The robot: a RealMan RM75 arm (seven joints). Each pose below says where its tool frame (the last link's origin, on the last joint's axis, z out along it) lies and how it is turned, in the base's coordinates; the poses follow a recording.
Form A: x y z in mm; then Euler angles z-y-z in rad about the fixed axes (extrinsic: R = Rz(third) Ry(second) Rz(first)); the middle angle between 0 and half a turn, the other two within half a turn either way.
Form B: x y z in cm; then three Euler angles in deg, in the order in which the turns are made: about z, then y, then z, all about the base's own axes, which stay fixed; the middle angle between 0 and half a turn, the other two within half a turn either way. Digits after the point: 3 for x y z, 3 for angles.
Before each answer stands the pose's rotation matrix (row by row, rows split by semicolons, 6 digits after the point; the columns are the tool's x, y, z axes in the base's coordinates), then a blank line. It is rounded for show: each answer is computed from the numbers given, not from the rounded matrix.
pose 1, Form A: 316.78 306.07 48.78 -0.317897 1.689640 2.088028
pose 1, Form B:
0.327372 -0.807315 -0.490988; 0.056667 -0.501912 0.863060; -0.943195 -0.310365 -0.118564

31.678 30.607 4.878 -18.214 96.809 119.635
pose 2, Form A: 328.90 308.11 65.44 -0.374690 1.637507 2.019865
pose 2, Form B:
0.356629 -0.827760 -0.433161; 0.102998 -0.425986 0.898848; -0.928551 -0.365170 -0.066661

32.890 30.811 6.544 -21.468 93.822 115.730
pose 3, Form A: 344.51 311.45 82.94 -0.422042 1.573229 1.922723
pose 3, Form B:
0.385283 -0.855999 -0.344706; 0.139117 -0.315396 0.938708; -0.912252 -0.409623 -0.002433

34.451 31.145 8.294 -24.181 90.139 110.164
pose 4, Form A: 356.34 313.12 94.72 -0.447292 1.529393 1.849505
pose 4, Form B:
0.405568 -0.871755 -0.274879; 0.154873 -0.230837 0.960588; -0.900849 -0.432155 0.041391

35.634 31.312 9.472 -25.628 87.628 105.969
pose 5, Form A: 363.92 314.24 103.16 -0.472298 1.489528 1.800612
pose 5, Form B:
0.426505 -0.875525 -0.227046; 0.174024 -0.166900 0.970495; -0.887586 -0.453432 0.081179

36.392 31.424 10.316 -27.061 85.344 103.167
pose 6, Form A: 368.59 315.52 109.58 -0.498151 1.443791 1.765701
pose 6, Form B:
0.447205 -0.873556 -0.192113; 0.201701 -0.110761 0.973164; -0.871392 -0.473954 0.126664

36.859 31.552 10.958 -28.542 82.723 101.167
